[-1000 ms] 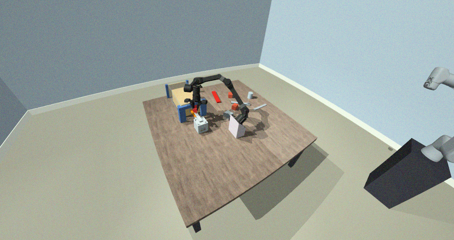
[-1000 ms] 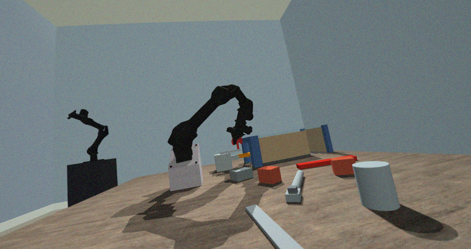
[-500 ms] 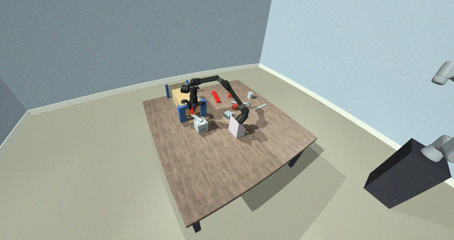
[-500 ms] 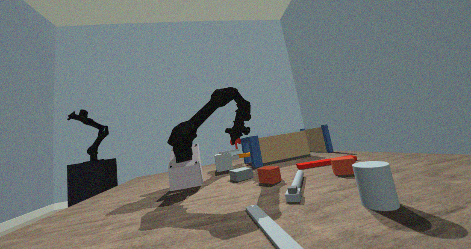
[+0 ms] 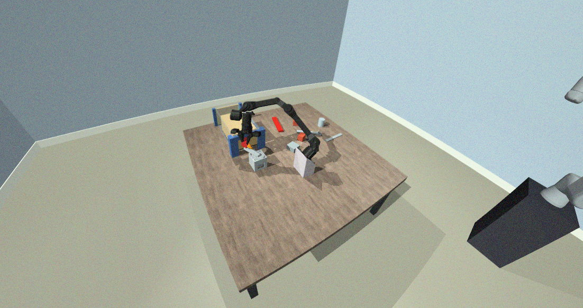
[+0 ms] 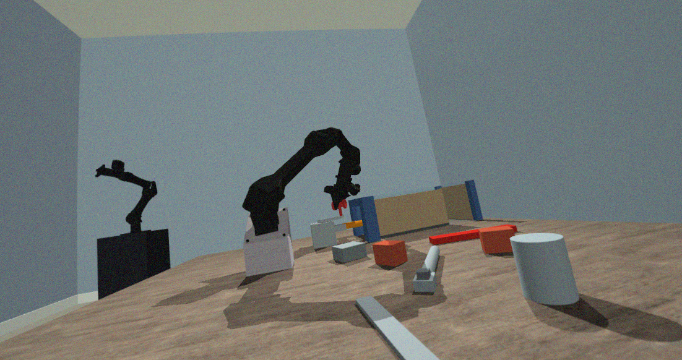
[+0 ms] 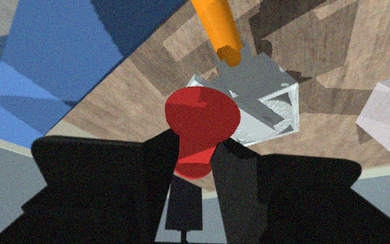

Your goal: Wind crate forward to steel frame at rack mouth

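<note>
Right now the winch handle is 3 cm below my gripper tip, 2 cm to the right of it and 2 cm behind it. Also, from my gripper tip: blue steel frame 8 cm ahead, 5 cm to the right, 2 cm below; grey winch 10 cm below, 10 cm behind, 6 cm to the right; red knob 1 cm to the right, 1 cm ahead.
</note>
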